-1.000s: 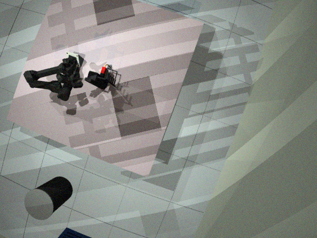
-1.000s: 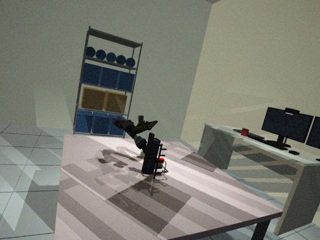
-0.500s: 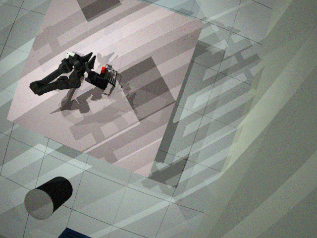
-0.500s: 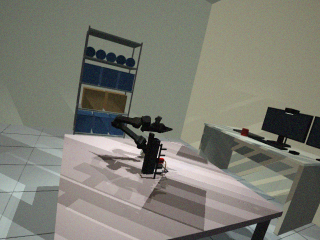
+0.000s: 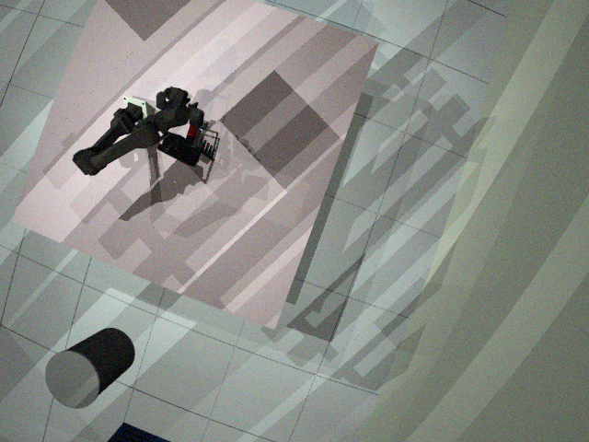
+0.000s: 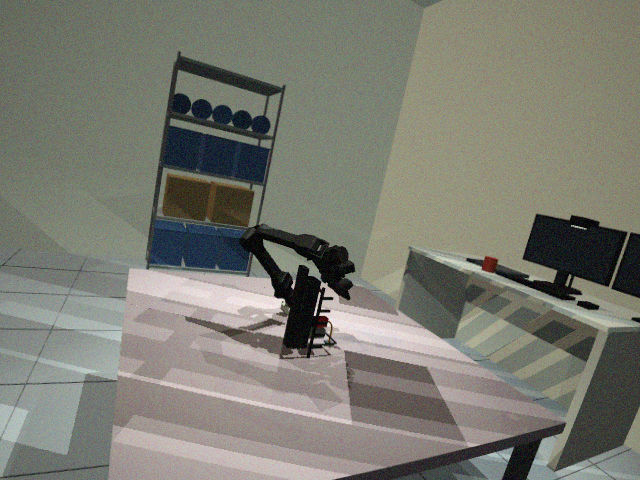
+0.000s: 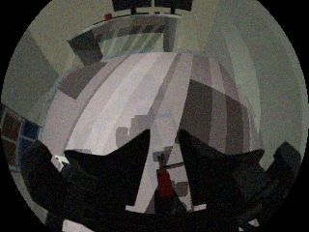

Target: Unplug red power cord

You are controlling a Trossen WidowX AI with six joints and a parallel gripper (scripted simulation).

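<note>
My gripper tip is 1 cm short of the red plug, 11 cm to the left of it and 9 cm above it.
</note>
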